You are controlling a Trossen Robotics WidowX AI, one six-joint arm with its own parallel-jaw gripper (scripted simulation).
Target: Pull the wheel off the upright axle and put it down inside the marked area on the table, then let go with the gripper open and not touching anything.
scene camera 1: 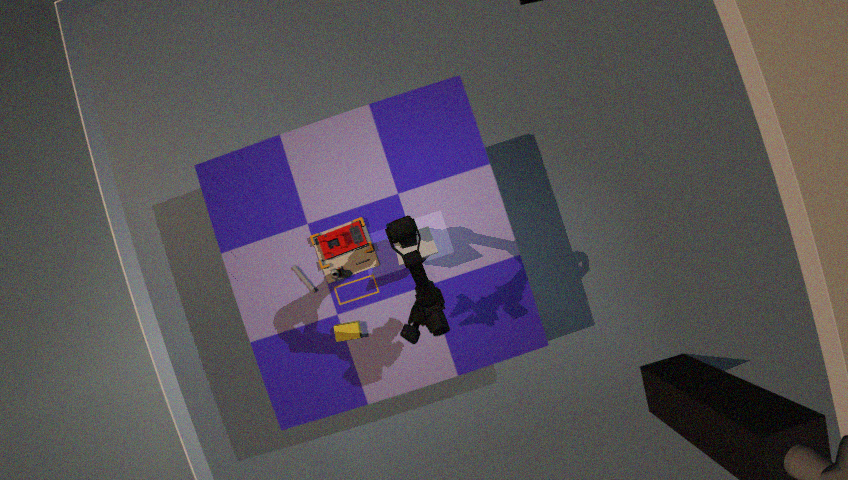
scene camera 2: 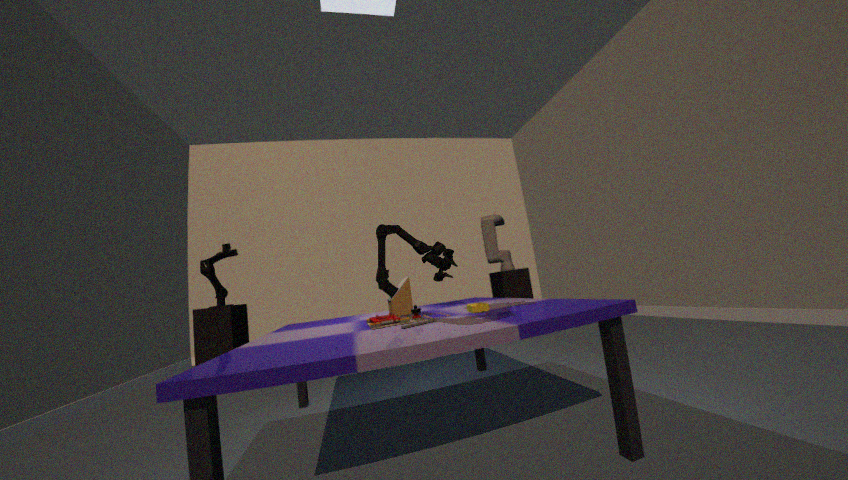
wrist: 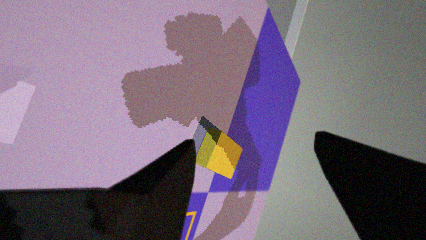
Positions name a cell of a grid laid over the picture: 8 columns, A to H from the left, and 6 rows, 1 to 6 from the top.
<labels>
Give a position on a red board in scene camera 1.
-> At D3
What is the gripper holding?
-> Nothing.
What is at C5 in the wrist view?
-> The gripper.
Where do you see a yellow block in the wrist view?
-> E4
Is the gripper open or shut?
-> Open.
</labels>
